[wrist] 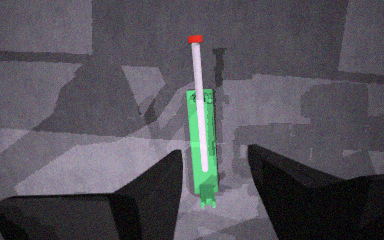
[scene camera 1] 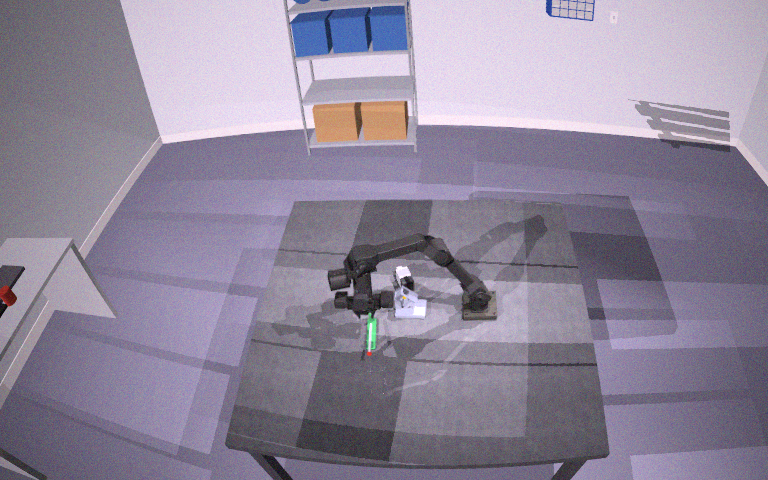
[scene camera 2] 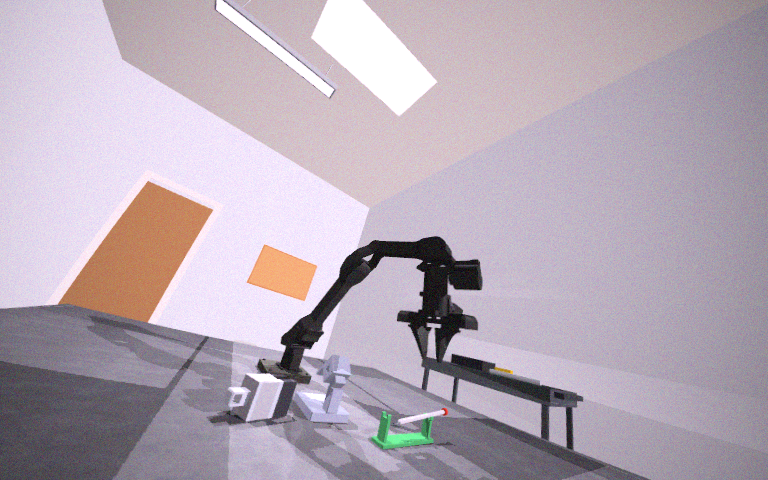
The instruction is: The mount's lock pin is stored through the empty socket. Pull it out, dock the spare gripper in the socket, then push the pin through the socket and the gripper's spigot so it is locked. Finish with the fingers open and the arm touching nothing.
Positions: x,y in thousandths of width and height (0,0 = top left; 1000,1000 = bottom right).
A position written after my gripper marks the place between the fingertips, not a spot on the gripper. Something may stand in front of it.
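My gripper (scene camera 2: 562,751), plus a spare gripper (scene camera 2: 340,826). Lock pin (wrist: 509,173), my gripper (wrist: 559,644). Spare gripper out of frame in the wrist view. My gripper (scene camera 1: 476,664).
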